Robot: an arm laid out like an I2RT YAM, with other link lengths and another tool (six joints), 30 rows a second.
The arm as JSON. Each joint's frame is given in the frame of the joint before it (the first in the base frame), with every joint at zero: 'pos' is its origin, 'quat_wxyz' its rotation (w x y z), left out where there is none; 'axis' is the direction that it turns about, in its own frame. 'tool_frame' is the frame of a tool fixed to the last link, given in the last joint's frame.
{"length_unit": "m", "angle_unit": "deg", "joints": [
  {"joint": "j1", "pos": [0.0, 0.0, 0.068], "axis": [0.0, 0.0, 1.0]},
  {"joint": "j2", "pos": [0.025, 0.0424, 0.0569], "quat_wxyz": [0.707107, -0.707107, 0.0, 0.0], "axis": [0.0, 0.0, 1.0]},
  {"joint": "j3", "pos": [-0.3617, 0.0, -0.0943], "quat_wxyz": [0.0, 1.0, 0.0, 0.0], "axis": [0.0, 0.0, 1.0]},
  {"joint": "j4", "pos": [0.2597, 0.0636, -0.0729], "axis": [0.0, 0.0, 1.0]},
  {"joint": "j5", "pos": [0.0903, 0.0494, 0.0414], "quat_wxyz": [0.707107, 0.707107, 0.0, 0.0], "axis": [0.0, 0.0, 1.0]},
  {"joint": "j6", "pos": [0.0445, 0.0, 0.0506], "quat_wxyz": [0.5, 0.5, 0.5, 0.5], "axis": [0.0, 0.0, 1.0]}
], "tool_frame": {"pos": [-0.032, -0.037, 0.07], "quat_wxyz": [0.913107, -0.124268, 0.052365, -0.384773]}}
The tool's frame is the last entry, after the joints.
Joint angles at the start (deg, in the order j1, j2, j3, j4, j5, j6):
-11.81, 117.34, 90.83, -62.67, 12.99, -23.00
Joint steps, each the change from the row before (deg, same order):
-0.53, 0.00, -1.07, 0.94, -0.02, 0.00
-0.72, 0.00, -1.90, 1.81, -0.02, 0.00
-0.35, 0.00, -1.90, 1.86, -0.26, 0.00
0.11, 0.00, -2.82, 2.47, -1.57, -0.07
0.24, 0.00, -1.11, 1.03, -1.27, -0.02
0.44, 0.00, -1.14, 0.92, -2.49, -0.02
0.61, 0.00, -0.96, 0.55, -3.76, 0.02
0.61, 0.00, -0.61, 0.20, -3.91, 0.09
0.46, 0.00, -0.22, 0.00, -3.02, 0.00
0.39, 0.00, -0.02, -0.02, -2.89, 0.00
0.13, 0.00, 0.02, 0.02, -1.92, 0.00
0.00, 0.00, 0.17, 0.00, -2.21, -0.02
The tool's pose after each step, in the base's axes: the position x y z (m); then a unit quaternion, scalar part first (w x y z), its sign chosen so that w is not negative. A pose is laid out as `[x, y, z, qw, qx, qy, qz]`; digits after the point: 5 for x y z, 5 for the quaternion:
[0.46201, -0.10446, 0.17086, 0.23933, 0.92707, -0.28752, -0.02421]
[0.45814, -0.10963, 0.16225, 0.23907, 0.92531, -0.29316, -0.02648]
[0.45497, -0.11126, 0.15382, 0.23681, 0.92497, -0.29594, -0.02771]
[0.45047, -0.10584, 0.14178, 0.22381, 0.92870, -0.29401, -0.03142]
[0.44940, -0.10085, 0.13741, 0.21316, 0.93182, -0.29192, -0.03243]
[0.44855, -0.09169, 0.13354, 0.19224, 0.93747, -0.28803, -0.03515]
[0.44795, -0.07866, 0.13144, 0.16053, 0.94481, -0.28273, -0.04032]
[0.44784, -0.06568, 0.13148, 0.12740, 0.95103, -0.27785, -0.04603]
[0.44834, -0.05601, 0.13299, 0.10169, 0.95516, -0.27358, -0.04979]
[0.44961, -0.04746, 0.13558, 0.07688, 0.95839, -0.26993, -0.05211]
[0.45058, -0.04292, 0.13762, 0.06027, 0.95991, -0.26853, -0.05322]
[0.45225, -0.03906, 0.14077, 0.04097, 0.96107, -0.26796, -0.05346]

